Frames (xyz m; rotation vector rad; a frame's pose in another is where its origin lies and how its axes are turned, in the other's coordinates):
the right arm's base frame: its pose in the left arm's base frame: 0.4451 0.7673 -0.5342 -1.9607 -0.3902 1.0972
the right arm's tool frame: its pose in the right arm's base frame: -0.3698 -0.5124 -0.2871 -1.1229 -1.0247 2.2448
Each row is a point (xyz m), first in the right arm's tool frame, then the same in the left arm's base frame.
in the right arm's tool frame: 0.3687 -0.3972 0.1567
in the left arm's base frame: 0.1442 0.3471 -0.0535
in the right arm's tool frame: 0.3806 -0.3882 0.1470
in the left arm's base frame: 0.1573 0.3351 -0.0540
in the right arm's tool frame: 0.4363 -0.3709 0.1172
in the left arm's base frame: 0.1906 0.2797 -0.0644
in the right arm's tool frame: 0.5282 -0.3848 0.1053
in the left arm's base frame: 0.1895 0.1889 -0.0875
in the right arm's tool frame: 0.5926 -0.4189 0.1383
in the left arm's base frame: 0.1417 0.1250 -0.0936
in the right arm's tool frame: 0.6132 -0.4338 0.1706
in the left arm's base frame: 0.1078 0.1040 -0.0838
